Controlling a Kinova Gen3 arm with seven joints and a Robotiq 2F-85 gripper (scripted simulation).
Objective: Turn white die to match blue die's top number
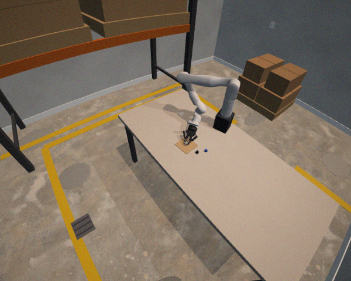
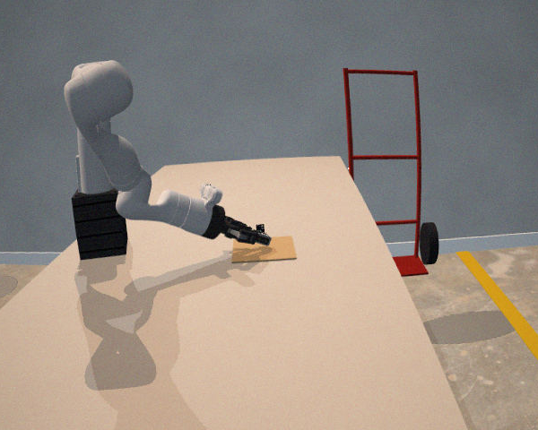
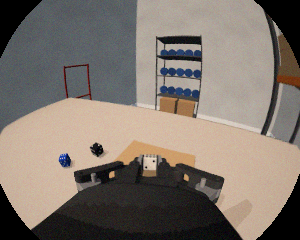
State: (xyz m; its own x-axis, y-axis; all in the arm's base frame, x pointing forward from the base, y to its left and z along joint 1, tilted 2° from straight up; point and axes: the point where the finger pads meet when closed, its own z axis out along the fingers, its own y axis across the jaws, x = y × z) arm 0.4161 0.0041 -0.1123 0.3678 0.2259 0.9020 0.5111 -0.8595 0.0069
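Now: hand 30 mm above the tan mat. The rest, counted from my hand: blue die 90 mm behind, 140 mm to the left, 20 mm below; white die 10 mm ahead, 10 mm to the left, 10 mm below; black die 20 mm behind, 120 mm to the left, 20 mm below.
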